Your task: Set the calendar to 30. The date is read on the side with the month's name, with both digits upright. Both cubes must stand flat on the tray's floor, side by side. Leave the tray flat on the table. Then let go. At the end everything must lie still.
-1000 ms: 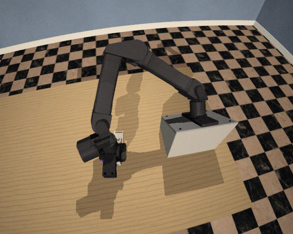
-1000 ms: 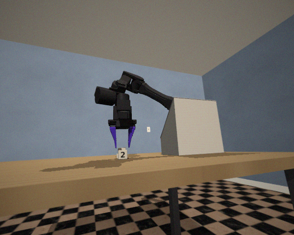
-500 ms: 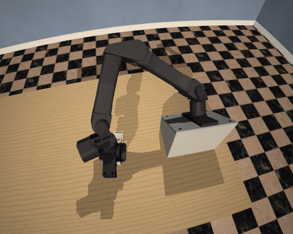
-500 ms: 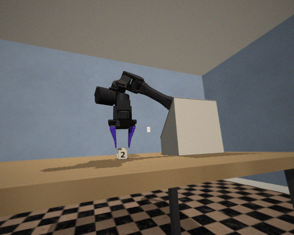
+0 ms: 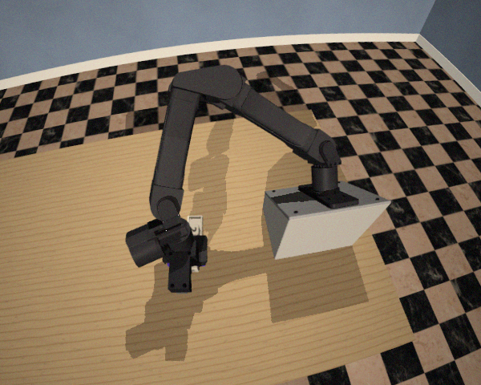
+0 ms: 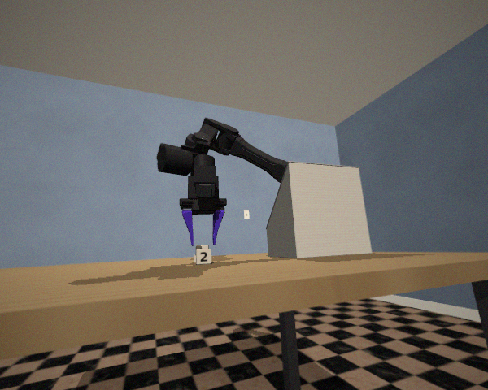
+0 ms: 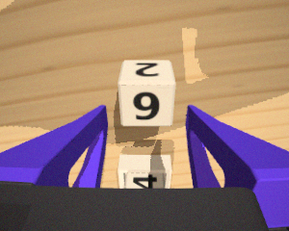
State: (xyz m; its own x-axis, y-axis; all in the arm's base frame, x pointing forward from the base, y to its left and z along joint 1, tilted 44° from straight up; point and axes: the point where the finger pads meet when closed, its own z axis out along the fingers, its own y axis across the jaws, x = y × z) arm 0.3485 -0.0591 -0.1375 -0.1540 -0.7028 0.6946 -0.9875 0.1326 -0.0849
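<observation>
My gripper is now 11 cm to the left of the white tray, 4 cm above it and 2 cm past it.
</observation>
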